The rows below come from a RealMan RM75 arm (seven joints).
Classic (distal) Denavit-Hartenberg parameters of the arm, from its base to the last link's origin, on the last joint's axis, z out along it. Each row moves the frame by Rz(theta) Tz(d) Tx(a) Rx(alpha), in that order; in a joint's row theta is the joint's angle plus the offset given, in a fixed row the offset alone. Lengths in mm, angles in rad.
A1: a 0; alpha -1.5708; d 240.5; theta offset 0
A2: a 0; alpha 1.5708; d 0; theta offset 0
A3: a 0; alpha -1.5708; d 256; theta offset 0
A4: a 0; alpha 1.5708; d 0; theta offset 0
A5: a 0; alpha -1.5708; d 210; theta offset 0
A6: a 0; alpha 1.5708; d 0; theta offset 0
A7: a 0; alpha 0; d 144; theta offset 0
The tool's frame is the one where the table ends.
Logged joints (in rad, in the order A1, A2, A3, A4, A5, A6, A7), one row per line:
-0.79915, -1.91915, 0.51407, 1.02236, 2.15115, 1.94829, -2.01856
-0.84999, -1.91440, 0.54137, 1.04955, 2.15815, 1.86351, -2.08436
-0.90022, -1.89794, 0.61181, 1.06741, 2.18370, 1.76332, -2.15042
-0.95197, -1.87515, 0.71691, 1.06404, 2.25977, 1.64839, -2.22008
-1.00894, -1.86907, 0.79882, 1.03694, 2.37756, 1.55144, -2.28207
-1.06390, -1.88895, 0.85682, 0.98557, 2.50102, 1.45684, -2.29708
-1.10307, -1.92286, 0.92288, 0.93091, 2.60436, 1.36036, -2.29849
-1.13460, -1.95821, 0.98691, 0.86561, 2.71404, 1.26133, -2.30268
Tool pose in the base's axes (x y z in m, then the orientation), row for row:
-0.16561, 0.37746, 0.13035, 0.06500, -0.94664, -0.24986, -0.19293
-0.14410, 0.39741, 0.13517, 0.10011, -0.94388, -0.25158, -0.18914
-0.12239, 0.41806, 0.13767, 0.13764, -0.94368, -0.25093, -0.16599
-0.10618, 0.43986, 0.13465, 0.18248, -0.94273, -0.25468, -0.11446
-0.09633, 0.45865, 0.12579, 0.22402, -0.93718, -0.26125, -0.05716
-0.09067, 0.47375, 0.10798, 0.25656, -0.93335, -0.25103, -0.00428
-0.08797, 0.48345, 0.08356, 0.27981, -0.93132, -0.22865, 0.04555
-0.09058, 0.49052, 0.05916, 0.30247, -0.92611, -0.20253, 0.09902
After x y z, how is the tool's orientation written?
As a quaternion, w x y z.
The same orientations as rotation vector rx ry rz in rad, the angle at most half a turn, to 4 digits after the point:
-2.8568, -0.7540, -0.5822
-2.7900, -0.7436, -0.5591
-2.7300, -0.7259, -0.4802
-2.6603, -0.7187, -0.3230
-2.5865, -0.7210, -0.1578
-2.5326, -0.6812, -0.0116
-2.4973, -0.6131, 0.1221
-2.4553, -0.5370, 0.2625

